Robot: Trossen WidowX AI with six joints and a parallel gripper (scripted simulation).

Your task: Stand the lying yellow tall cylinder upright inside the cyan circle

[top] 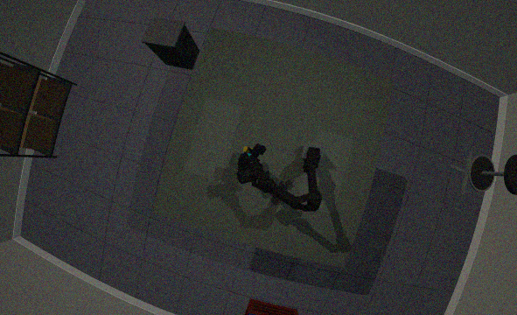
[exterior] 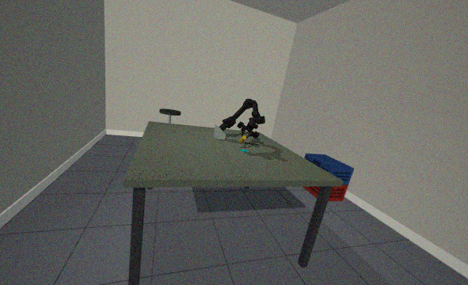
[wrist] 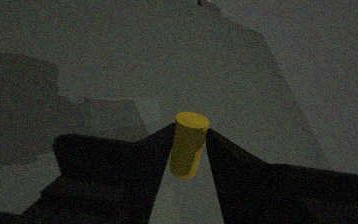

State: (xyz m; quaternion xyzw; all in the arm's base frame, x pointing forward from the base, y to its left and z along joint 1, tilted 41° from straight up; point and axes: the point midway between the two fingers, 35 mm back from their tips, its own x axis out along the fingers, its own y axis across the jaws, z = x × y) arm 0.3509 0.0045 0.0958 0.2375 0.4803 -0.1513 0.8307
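My gripper tip is 11 cm above the cyan circle, 3 cm to the right of it and 2 cm past it. Round my gripper tip: yellow tall cylinder (2 cm below, 1 cm behind).
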